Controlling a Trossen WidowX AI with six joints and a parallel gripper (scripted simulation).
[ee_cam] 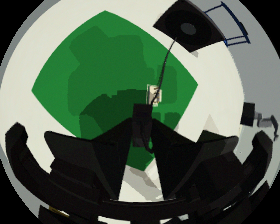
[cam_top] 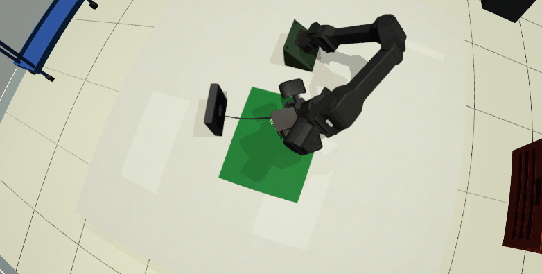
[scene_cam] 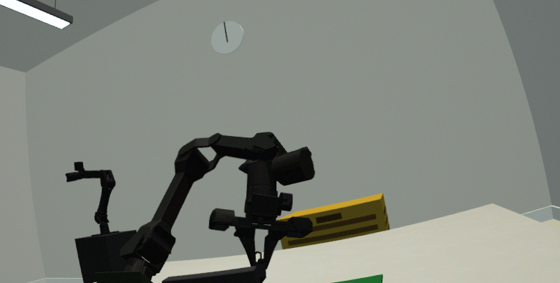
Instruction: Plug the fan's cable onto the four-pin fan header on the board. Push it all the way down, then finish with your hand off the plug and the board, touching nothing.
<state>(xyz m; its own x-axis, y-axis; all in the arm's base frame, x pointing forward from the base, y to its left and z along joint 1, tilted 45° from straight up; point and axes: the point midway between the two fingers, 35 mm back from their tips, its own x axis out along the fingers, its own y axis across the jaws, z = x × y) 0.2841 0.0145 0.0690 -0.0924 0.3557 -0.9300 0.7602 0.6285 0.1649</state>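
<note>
My gripper tip is now 70 mm above the four-pin fan header, 50 mm to the left of it and 20 mm past it. From my gripper tip the other things lie so: black plug (10 mm below, 10 mm behind); black fan (210 mm to the right, 30 mm ahead, 10 mm below); green board (90 mm below, 50 mm ahead, 30 mm to the right).
</note>
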